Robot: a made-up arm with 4 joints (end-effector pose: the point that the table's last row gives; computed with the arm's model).
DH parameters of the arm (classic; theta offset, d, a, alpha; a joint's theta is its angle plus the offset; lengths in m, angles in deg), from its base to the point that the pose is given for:
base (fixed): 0 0 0 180
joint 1: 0 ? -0.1 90
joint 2: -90 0.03 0.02 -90
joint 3: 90 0.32 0.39 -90
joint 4: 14.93 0 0.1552 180
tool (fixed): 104.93 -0.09 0 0
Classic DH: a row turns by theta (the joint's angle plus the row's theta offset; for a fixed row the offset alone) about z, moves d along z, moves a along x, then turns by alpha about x.
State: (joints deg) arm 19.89 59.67 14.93 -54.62
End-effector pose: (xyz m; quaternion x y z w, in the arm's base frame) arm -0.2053 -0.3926 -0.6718 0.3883 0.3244 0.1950 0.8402
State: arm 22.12 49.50 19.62 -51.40
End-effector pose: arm -0.1719 -0.3886 -0.6778 0.3709 0.2379 0.1572 0.8838
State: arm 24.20 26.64 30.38 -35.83
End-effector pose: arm -0.0776 -0.3883 -0.6717 0.3320 0.0650 0.0351 0.9404
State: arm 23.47 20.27 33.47 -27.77
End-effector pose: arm -0.0472 -0.3850 -0.6645 0.3284 0.0294 -0.0153 0.9439
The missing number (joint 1, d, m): 0.21
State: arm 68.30 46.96 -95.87 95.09
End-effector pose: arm 0.0821 -0.2742 -0.0887 -0.7242 0.1019 -0.5653 0.3814
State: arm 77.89 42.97 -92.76 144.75
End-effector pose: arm 0.0112 -0.2816 -0.1949 -0.7014 -0.1602 -0.6944 0.0136
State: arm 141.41 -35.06 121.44 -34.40
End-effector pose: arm -0.0940 -0.5695 -0.3162 -0.1168 -0.8366 -0.2187 0.4886
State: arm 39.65 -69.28 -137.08 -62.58
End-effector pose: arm -0.0518 0.4727 0.3461 -0.6426 0.4655 -0.4586 0.4001
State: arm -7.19 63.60 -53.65 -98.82
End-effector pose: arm 0.4068 -0.2344 -0.5041 0.0699 0.6028 0.7488 0.2665
